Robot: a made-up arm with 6 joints.
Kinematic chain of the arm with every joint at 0, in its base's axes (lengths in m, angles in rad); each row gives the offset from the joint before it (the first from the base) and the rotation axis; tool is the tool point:
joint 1: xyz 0 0 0.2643 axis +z
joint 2: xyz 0 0 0 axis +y
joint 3: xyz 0 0 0.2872 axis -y
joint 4: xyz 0 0 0 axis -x
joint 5: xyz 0.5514 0 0 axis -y
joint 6: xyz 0 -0.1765 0 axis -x
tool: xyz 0 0 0
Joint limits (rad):
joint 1: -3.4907..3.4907
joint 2: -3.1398..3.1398
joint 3: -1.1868..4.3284
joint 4: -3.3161..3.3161
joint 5: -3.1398..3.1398
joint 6: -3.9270..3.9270
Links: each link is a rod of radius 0.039 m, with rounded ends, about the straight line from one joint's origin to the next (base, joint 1, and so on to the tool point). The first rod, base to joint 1, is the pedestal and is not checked.
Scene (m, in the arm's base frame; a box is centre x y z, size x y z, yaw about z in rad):
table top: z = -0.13
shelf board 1: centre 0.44 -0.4 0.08 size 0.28 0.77 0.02 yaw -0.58
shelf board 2: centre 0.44 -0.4 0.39 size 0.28 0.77 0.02 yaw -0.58
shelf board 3: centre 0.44 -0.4 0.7 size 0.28 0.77 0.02 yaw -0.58
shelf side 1: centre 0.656 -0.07 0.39 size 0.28 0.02 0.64 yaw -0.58
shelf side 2: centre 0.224 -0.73 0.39 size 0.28 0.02 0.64 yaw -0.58
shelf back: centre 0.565 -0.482 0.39 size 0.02 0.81 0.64 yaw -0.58
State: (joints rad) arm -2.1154 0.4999 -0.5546 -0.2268 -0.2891 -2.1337
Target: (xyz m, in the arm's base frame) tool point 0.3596 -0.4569 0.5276
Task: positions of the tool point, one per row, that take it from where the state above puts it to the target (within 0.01 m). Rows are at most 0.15 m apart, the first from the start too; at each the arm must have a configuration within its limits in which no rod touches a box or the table.
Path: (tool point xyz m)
1: -0.3038 -0.2884 0.0951
2: -0.2526 -0.3245 0.1644
3: -0.1958 -0.3419 0.2227
4: -0.1393 -0.3441 0.2694
5: -0.0862 -0.3358 0.3052
6: -0.0097 -0.3950 0.3800
7: 0.0931 -0.4426 0.4434
8: 0.2189 -0.4667 0.4931
9: 0.3596 -0.4569 0.5276

